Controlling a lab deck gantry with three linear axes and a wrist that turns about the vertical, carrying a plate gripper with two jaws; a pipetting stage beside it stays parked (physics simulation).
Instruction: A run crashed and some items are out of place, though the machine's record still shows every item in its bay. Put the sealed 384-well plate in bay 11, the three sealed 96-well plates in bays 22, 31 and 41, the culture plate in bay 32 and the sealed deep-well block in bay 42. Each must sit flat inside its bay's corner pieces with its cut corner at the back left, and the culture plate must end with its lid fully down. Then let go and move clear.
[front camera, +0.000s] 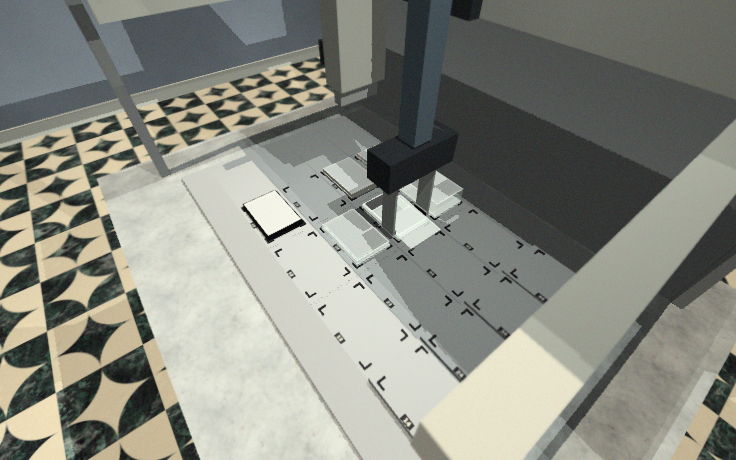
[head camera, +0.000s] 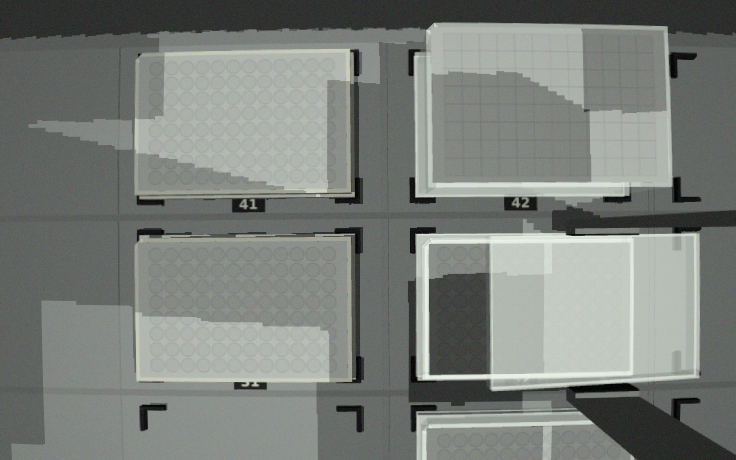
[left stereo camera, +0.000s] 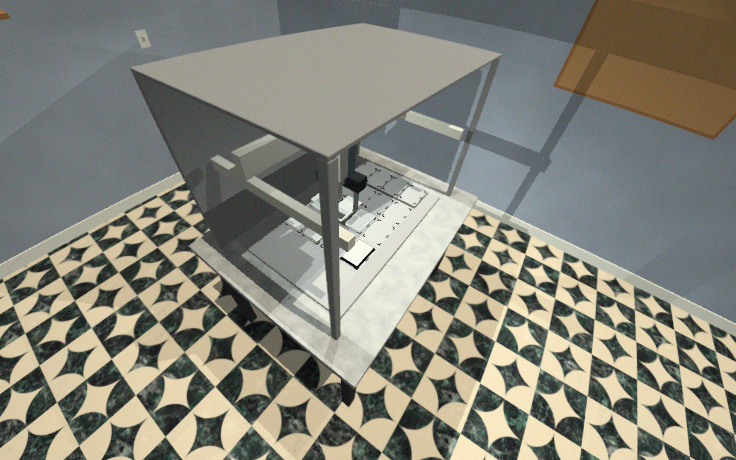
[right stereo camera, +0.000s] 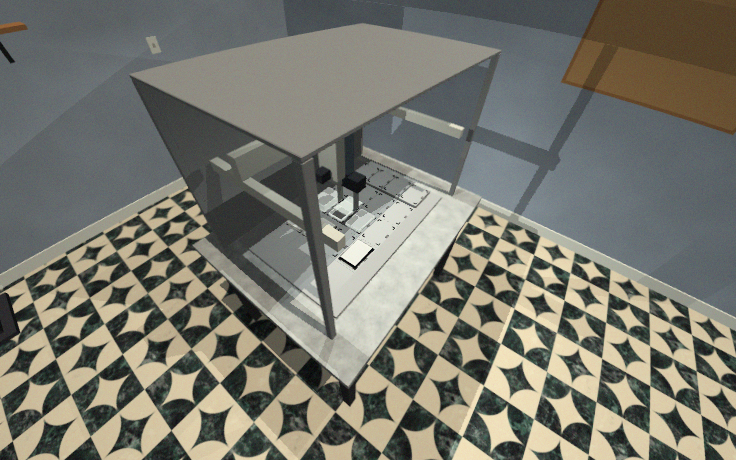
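Observation:
The culture plate sits in bay 32. Its clear lid is shifted right and tilted, left end over the plate, right end overhanging towards bay 33. My gripper is low, with a jaw against the lid's front and back edges, shut on it. The deep-well block stands in bay 42, cut corner back left. Sealed 96-well plates lie in bay 41, bay 31 and bay 22. The white-topped 384-well plate is at bay 11.
The tall deep-well block stands close behind the rear jaw, and the bay 22 plate lies in front of the front jaw. A pale column stands at the back left. A cream beam crosses the right side. Grey posts stand around the deck.

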